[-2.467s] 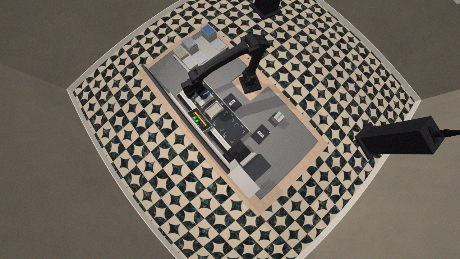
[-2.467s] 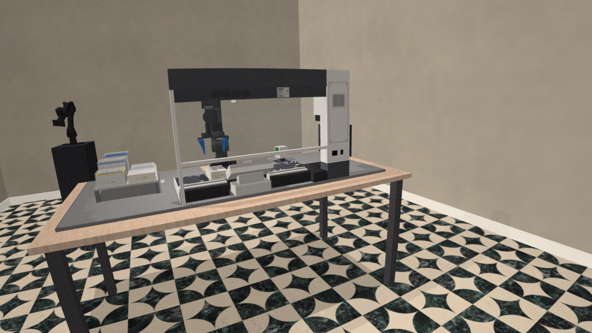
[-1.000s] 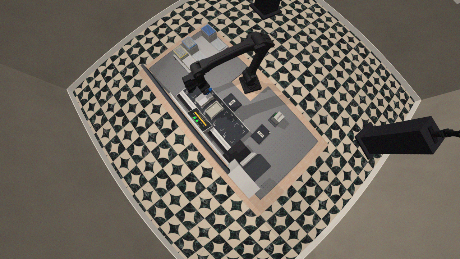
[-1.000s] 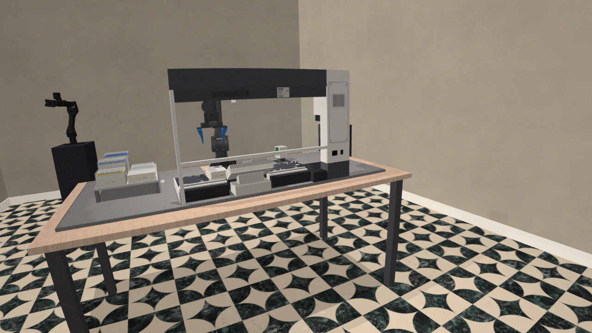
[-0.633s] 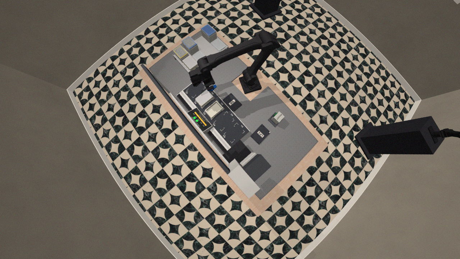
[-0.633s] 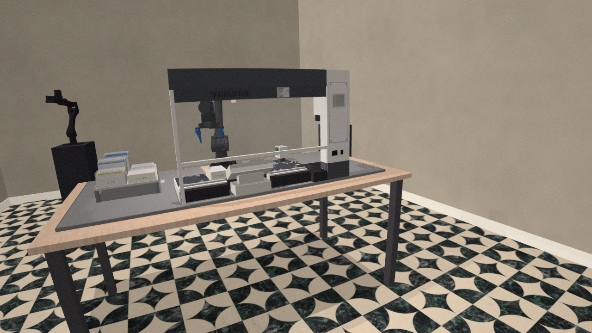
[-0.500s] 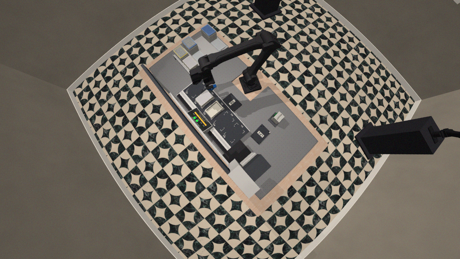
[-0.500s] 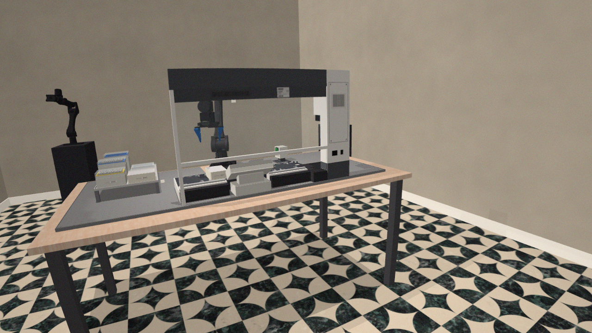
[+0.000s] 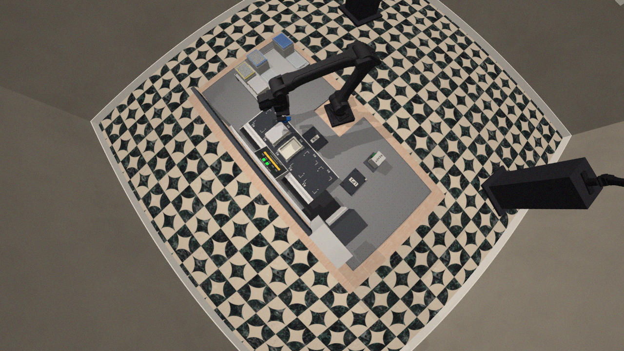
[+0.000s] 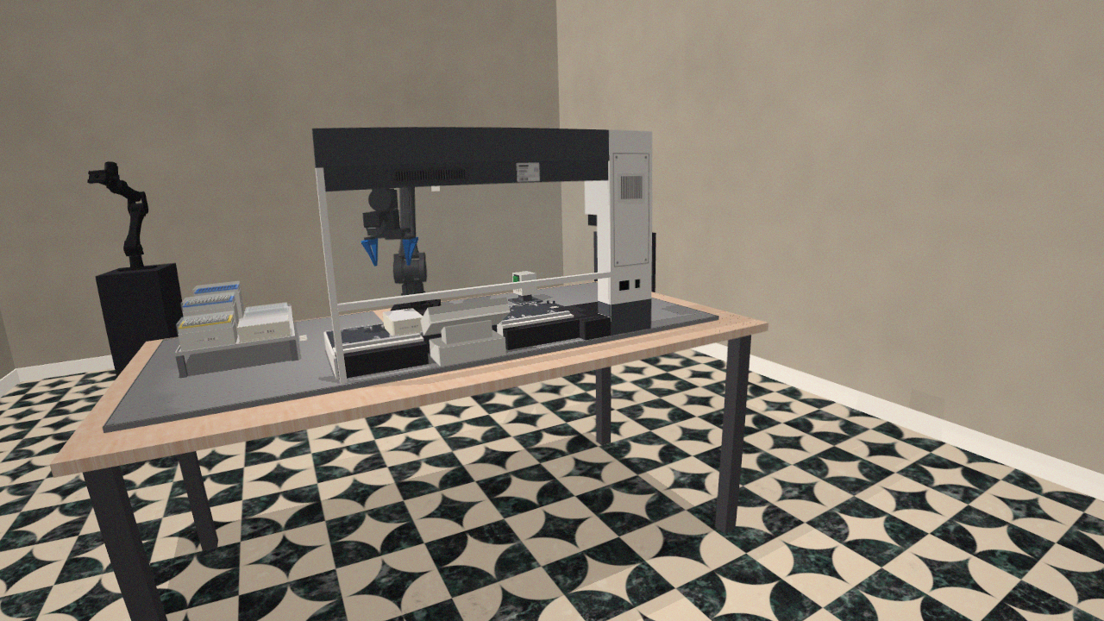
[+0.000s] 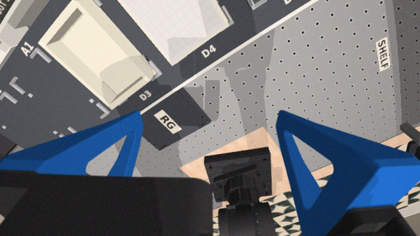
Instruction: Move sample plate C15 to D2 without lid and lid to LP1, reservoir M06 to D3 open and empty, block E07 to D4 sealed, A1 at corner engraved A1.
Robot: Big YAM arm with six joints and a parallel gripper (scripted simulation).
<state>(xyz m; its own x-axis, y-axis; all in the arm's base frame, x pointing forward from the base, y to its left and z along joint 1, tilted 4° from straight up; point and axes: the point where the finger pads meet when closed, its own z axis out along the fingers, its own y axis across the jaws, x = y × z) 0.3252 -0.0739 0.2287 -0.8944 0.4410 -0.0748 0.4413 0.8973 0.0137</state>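
Now: hand 80 mm past the clear plate lid, 360 mm to the left of it and 150 mm above it. Round my hand: frame post: 290 mm ahead, 150 mm to the right, 10 mm above; regrip nest RG: 100 mm behind, 150 mm to the left, 220 mm below; cream one-well reservoir: 60 mm ahead, 140 mm to the left, 160 mm below.
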